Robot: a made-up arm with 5 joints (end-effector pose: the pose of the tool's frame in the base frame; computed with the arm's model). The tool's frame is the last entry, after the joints. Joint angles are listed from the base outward.
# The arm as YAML. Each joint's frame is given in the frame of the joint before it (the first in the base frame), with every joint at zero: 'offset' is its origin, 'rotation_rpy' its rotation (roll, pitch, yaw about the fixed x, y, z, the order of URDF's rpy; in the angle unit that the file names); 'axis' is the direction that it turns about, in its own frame. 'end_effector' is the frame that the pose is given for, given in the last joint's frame.
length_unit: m
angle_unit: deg
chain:
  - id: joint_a
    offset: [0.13, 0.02, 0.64]
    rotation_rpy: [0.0, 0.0, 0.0]
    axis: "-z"
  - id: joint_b
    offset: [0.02, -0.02, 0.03]
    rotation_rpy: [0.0, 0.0, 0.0]
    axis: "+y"
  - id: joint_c
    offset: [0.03, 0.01, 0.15]
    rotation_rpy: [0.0, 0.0, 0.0]
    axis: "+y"
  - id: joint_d
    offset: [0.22, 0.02, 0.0]
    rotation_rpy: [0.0, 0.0, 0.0]
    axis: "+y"
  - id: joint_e
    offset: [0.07, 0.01, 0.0]
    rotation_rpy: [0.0, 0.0, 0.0]
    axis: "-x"
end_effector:
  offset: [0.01, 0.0, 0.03]
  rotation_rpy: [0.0, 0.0, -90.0]
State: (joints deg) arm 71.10 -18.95 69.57 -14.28 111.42
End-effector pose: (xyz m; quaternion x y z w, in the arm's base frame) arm 0.2392 -0.1510 0.5953 -0.8032 0.0444 -0.4857 0.3420
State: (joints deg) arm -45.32 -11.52 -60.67 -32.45 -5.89
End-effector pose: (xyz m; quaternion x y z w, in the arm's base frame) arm 0.1444 0.0587 1.1023 0.7430 -0.2714 -0.1944 0.5801
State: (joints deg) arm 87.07 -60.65 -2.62 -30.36 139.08
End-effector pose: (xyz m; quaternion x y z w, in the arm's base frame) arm 0.1706 0.0016 1.0474 0.6345 0.2712 0.2566 0.6768
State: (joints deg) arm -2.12 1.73 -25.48 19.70 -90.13
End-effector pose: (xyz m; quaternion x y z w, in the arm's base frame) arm 0.4658 0.0224 0.9132 0.5089 0.4921 -0.4718 0.5256
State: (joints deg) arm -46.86 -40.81 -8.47 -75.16 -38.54
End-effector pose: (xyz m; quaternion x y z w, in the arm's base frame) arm 0.1452 0.0381 1.0226 0.8332 -0.1640 0.1098 0.5165
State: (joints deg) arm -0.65 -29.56 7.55 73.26 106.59
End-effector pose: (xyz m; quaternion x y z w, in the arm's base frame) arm 0.3489 0.0712 0.8300 -0.6921 -0.3323 -0.1323 0.6270
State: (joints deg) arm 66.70 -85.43 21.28 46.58 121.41
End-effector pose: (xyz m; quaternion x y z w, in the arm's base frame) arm 0.1916 -0.0077 0.9191 0.8290 0.2472 0.5005 0.0328
